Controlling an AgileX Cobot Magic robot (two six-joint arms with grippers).
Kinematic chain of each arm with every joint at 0, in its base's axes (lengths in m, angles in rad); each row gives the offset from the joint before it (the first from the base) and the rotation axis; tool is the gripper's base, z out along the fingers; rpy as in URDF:
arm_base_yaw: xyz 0 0 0.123 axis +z
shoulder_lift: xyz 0 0 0 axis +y
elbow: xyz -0.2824 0 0.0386 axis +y
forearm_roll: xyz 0.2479 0 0.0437 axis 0.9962 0 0.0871
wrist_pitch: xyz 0 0 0 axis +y
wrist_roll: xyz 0.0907 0 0.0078 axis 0.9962 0 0.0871
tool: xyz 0 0 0 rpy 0 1.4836 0
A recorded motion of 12 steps. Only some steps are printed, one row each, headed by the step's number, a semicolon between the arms.
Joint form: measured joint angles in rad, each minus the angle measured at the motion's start. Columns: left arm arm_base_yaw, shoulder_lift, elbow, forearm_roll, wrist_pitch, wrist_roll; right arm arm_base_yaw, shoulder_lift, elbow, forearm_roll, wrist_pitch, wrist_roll.
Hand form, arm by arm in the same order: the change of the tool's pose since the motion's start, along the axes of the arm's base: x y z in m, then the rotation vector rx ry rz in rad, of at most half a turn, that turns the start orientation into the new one. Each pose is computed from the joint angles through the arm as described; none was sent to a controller.
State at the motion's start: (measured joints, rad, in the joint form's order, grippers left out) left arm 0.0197 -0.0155 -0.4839 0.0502 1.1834 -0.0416; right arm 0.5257 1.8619 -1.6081 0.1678 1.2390 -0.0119
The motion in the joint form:
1: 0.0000 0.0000 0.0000 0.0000 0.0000 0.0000; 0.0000 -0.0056 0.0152 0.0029 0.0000 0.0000
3: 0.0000 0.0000 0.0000 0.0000 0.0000 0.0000; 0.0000 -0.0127 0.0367 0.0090 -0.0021 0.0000
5: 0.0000 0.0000 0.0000 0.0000 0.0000 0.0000; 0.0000 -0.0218 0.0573 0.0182 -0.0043 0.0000
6: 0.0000 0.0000 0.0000 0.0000 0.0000 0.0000; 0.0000 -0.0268 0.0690 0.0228 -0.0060 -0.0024
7: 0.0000 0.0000 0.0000 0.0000 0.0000 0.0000; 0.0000 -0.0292 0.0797 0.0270 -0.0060 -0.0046
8: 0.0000 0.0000 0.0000 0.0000 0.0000 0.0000; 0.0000 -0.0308 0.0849 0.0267 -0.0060 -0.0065
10: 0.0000 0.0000 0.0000 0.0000 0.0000 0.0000; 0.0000 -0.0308 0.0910 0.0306 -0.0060 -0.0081
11: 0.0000 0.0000 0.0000 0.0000 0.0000 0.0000; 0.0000 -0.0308 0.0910 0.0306 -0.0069 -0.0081
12: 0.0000 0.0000 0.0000 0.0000 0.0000 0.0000; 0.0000 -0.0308 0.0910 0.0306 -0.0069 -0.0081
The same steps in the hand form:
1: 0.0000 0.0000 0.0000 0.0000 0.0000 0.0000; -0.0023 -0.0010 -0.0019 -0.0023 0.0097 -0.0005
3: 0.0000 0.0000 0.0000 0.0000 0.0000 0.0000; -0.0054 -0.0022 -0.0047 -0.0034 0.0234 -0.0020
5: 0.0000 0.0000 0.0000 0.0000 0.0000 0.0000; -0.0088 -0.0033 -0.0065 -0.0003 0.0360 -0.0041
6: 0.0000 0.0000 0.0000 0.0000 0.0000 0.0000; -0.0106 -0.0040 -0.0076 0.0009 0.0420 -0.0030
7: 0.0000 0.0000 0.0000 0.0000 0.0000 0.0000; -0.0122 -0.0045 -0.0095 0.0002 0.0508 -0.0017
8: 0.0000 0.0000 0.0000 0.0000 0.0000 0.0000; -0.0129 -0.0049 -0.0102 -0.0020 0.0533 0.0001
10: 0.0000 0.0000 0.0000 0.0000 0.0000 0.0000; -0.0137 -0.0050 -0.0118 -0.0018 0.0601 0.0008
11: 0.0000 0.0000 0.0000 0.0000 0.0000 0.0000; -0.0137 -0.0050 -0.0118 -0.0013 0.0594 0.0007
12: 0.0000 0.0000 0.0000 0.0000 0.0000 0.0000; -0.0137 -0.0050 -0.0118 -0.0013 0.0594 0.0007

